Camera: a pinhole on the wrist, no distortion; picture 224 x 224 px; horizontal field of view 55.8 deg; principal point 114.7 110.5 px. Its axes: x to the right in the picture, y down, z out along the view. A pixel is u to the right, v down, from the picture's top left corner.
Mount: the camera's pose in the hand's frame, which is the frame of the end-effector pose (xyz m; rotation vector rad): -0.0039 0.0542 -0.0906 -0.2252 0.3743 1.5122
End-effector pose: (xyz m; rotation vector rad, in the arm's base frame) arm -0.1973 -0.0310 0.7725 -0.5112 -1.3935 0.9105
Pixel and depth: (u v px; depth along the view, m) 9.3 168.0 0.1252
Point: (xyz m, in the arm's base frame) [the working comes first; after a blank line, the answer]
In the camera's frame: -0.0624 0.0340 0.1252

-0.2559 -0.0361 0.7293
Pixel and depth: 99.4 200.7 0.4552
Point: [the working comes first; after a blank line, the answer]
In the camera's frame: -0.0329 0.1941 0.4552

-0.5829 -0.1050 0.5752
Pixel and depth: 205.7 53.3 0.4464
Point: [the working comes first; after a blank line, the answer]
In the camera's frame: 0.1920 -0.1207 0.4464

-0.5340 0.2779 0.6031
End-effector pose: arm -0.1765 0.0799 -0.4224 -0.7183 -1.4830 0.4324
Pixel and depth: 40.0 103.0 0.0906
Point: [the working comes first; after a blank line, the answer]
In the camera's frame: -0.0320 -0.0032 0.0906

-0.1711 0.1281 -0.4557
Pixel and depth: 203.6 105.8 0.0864
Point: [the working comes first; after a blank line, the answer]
In the camera's frame: 0.0363 -0.0019 0.0864

-0.1320 0.1676 -0.4957
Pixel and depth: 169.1 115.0 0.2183
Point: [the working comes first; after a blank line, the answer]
In the camera's frame: 0.0561 0.0046 0.2183

-0.2334 0.2408 -0.5426
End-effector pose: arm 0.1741 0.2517 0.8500 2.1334 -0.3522 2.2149
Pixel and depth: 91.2 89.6 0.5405
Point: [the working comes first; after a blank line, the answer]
In the camera's frame: -0.0600 -0.0534 0.5405

0.5495 -0.0355 0.9360
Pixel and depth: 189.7 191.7 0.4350
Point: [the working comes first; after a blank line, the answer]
In the camera's frame: 0.1542 0.1670 0.4350

0.3724 -0.1430 0.6856
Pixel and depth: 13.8 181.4 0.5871
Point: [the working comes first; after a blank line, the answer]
In the camera's frame: -0.2800 0.1968 0.5871

0.7389 0.1350 0.7164
